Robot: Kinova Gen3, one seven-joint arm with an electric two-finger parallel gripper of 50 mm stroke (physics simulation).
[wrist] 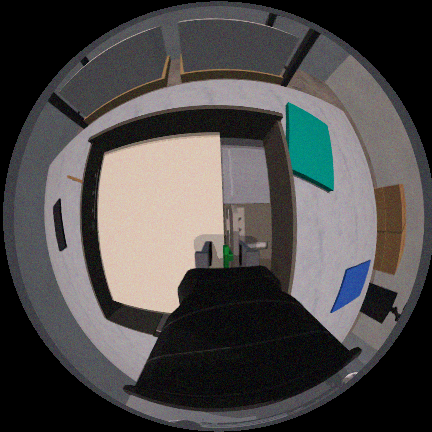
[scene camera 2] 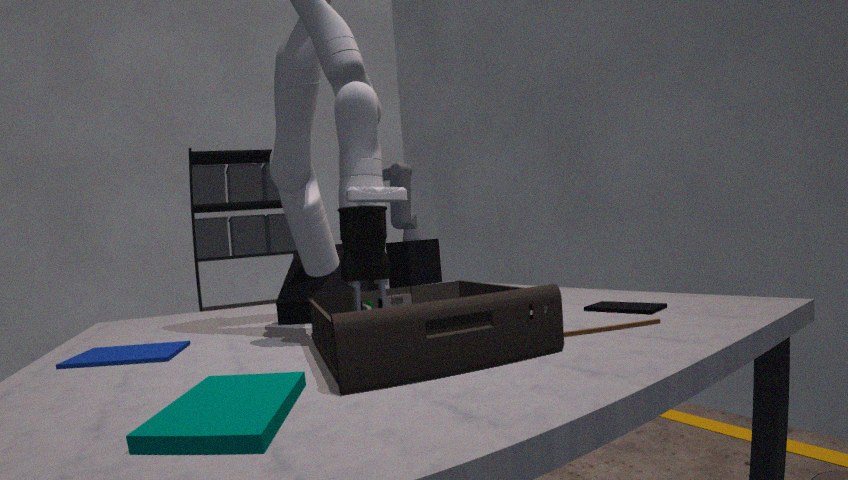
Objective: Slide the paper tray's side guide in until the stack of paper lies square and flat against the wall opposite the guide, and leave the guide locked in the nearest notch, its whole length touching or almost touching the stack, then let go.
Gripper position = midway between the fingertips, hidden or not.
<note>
In view: the gripper (scene camera 2: 371, 321), a teal slab (scene camera 2: 230, 414), a cream paper stack (wrist: 158, 200), a black flat plate (scene camera 2: 604, 306) and a blue block (scene camera 2: 157, 352).
The teal slab shows as well in the wrist view (wrist: 307, 137). The blue block shows as well in the wrist view (wrist: 353, 279). The gripper shows as well in the wrist view (wrist: 223, 248).
</note>
